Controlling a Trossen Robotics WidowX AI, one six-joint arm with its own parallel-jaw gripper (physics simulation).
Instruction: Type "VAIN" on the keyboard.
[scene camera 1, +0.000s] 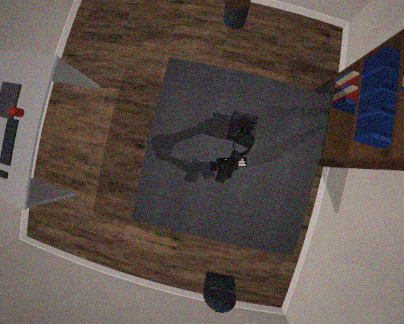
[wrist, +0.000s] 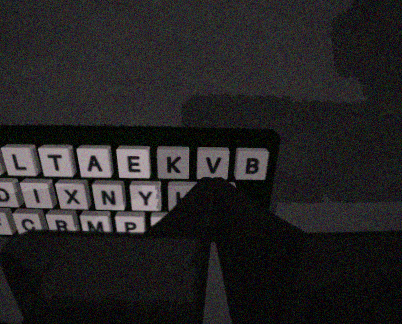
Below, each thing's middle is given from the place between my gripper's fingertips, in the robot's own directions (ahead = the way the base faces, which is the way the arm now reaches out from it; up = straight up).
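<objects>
The black keyboard (wrist: 154, 168) is 50 mm to the left of my hand and 40 mm behind it, and it is also 30 mm below.
</objects>
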